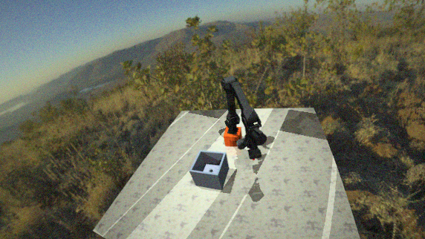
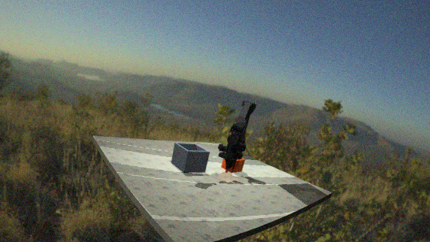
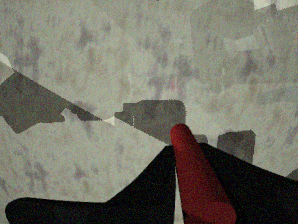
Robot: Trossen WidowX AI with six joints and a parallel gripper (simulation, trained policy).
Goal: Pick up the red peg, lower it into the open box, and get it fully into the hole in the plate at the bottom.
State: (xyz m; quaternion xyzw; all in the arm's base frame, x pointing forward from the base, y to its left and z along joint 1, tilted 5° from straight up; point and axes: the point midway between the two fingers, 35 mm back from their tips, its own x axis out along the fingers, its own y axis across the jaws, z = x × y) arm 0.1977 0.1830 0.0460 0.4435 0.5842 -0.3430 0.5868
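My gripper tip is 220 mm to the left of the plate, 140 mm short of it and 40 mm above it. Round my gripper tip: red peg 20 mm above, 10 mm to the right.
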